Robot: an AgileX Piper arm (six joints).
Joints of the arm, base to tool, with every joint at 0 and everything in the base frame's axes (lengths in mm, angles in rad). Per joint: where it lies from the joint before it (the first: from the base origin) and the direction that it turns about. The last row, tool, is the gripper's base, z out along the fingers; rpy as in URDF.
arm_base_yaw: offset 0 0 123 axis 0 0 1
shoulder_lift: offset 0 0 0 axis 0 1 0
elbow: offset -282.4 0 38.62 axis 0 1 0
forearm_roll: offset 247.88 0 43.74 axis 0.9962 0 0.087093
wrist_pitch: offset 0 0 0 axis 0 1 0
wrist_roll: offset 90.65 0 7.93 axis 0.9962 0 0.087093
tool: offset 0 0 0 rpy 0 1.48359 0
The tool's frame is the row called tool.
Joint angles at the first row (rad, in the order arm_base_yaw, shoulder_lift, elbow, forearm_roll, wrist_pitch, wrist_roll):
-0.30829, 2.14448, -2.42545, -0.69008, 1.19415, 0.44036
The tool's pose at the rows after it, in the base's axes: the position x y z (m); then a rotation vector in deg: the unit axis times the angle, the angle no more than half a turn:
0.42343 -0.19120 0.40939 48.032 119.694 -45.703
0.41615 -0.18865 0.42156 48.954 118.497 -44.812
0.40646 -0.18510 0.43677 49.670 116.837 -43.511
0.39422 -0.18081 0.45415 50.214 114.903 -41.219
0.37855 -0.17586 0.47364 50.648 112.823 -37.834
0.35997 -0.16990 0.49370 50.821 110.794 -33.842
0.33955 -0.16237 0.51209 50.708 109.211 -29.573
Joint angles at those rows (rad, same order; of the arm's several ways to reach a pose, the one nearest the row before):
-0.30828, 2.13656, -2.44760, -0.68102, 1.21533, 0.43865
-0.30828, 2.11966, -2.46940, -0.67199, 1.23527, 0.43705
-0.30858, 2.09286, -2.48643, -0.65965, 1.24967, 0.43609
-0.31153, 2.05550, -2.49642, -0.63403, 1.25696, 0.43563
-0.31895, 2.00718, -2.50081, -0.59098, 1.26108, 0.43385
-0.32947, 1.94947, -2.49668, -0.53604, 1.26352, 0.43038
-0.34065, 1.88302, -2.47712, -0.47368, 1.26595, 0.42627

